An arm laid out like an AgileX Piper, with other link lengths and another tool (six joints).
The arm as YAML. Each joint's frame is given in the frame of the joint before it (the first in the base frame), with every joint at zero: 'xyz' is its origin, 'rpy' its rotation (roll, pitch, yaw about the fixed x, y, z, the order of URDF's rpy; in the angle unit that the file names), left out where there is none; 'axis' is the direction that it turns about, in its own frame. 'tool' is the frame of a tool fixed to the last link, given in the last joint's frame.
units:
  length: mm
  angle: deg
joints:
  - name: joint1
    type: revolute
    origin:
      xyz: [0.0, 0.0, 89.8]
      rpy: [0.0, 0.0, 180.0]
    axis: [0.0, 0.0, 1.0]
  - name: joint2
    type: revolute
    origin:
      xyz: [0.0, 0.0, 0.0]
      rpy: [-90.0, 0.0, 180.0]
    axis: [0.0, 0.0, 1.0]
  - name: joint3
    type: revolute
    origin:
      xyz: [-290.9, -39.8, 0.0]
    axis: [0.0, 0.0, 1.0]
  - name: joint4
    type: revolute
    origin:
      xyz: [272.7, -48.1, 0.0]
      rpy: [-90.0, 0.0, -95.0]
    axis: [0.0, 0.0, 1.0]
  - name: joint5
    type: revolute
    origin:
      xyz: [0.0, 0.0, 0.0]
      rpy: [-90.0, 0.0, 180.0]
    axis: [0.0, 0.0, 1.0]
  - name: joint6
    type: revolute
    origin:
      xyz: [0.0, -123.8, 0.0]
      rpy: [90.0, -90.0, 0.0]
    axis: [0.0, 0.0, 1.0]
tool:
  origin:
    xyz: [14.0, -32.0, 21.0]
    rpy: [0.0, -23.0, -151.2]
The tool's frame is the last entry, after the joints.
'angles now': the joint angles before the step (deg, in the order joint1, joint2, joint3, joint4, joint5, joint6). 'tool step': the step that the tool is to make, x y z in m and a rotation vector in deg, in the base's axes. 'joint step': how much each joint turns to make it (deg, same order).
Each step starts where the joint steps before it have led.
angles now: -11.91, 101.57, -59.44, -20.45, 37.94, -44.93
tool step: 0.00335, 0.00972, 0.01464, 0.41, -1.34, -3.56
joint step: 1.61, -1.24, -1.87, -0.01, 3.09, 4.60
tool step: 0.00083, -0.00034, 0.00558, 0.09, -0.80, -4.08
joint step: 0.00, -0.07, -1.24, -0.77, 1.66, 4.31
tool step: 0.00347, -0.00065, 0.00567, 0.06, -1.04, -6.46
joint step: 0.04, 0.70, -2.30, -1.32, 2.56, 6.89
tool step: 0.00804, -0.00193, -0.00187, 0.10, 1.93, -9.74
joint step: 0.00, 4.04, -5.23, -1.15, 6.22, 8.84
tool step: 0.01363, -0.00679, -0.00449, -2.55, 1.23, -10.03
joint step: 0.00, 5.21, -6.16, -3.45, 5.88, 10.29
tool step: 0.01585, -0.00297, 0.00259, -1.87, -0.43, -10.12
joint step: 0.00, 4.35, -7.11, -1.25, 6.34, 8.87
